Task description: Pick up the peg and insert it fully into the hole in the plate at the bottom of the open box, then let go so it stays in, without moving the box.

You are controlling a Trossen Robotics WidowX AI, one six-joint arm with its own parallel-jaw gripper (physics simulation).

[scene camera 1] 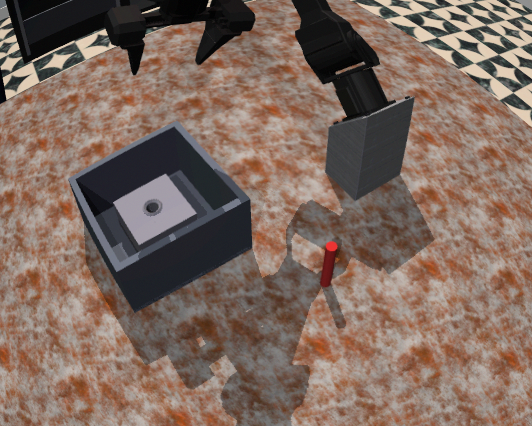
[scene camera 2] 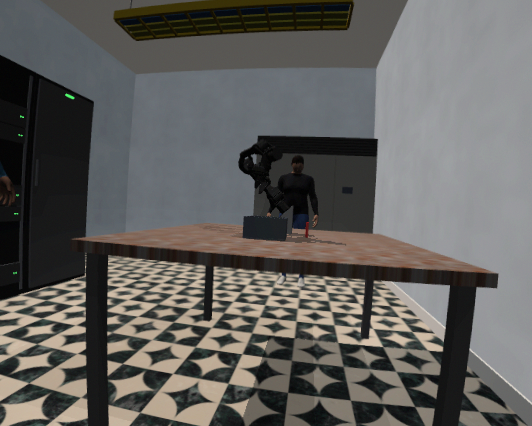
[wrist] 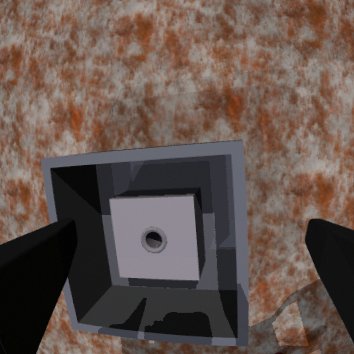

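Seen in the pictures: gripper, fingertip midpoint: (scene camera 1: pixel 165 67) (scene camera 2: pixel 257 191) (wrist: pixel 194 231); arm's base at its link origin: (scene camera 1: pixel 370 111) (scene camera 2: pixel 286 211).
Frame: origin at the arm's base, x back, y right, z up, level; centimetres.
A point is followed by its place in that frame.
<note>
The red peg (scene camera 1: pixel 328 265) @(x -18.9, y -10.6, z -7.7 cm) (scene camera 2: pixel 307 230) @(x -19.1, y -10.4, z -9.0 cm) stands upright on the table, to the right of the box in both scene views. It does not show in the wrist view. The dark grey open box (scene camera 1: pixel 190 265) @(x -31.0, y 1.2, z -9.1 cm) (scene camera 2: pixel 265 228) @(x -39.7, y 11.0, z -7.7 cm) (wrist: pixel 145 152) @(x -27.9, y 19.6, z -2.9 cm) stands on the table with its open side up. A pale square plate (scene camera 1: pixel 167 187) @(x -26.6, y 12.3, z -6.9 cm) (wrist: pixel 175 215) @(x -27.4, y 13.0, z -6.9 cm) lies at its bottom, with a round hole (scene camera 1: pixel 152 207) @(x -29.9, y 11.5, z -7.9 cm) (wrist: pixel 154 240) @(x -30.8, y 10.0, z -8.6 cm) near its middle. My gripper (scene camera 1: pixel 166 69) @(x -22.2, y 16.4, z 9.6 cm) (wrist: pixel 194 231) @(x -22.2, y 16.4, z 9.6 cm) is open and empty. It hangs high above the table, apart from the peg, with the box below it in the wrist view.
A grey block-shaped mount (scene camera 1: pixel 385 150) @(x -0.1, y -3.8, z -4.8 cm) carries the arm's base, behind the peg and right of the box in scene camera 1. The brown and grey mottled table (scene camera 1: pixel 425 325) @(x -13.3, y -25.0, z -12.7 cm) (scene camera 2: pixel 350 252) @(x -65.4, y -19.9, z -12.7 cm) bears everything. A person (scene camera 2: pixel 297 187) stands behind the table, and a dark cabinet (scene camera 2: pixel 60 175) stands at the left.
</note>
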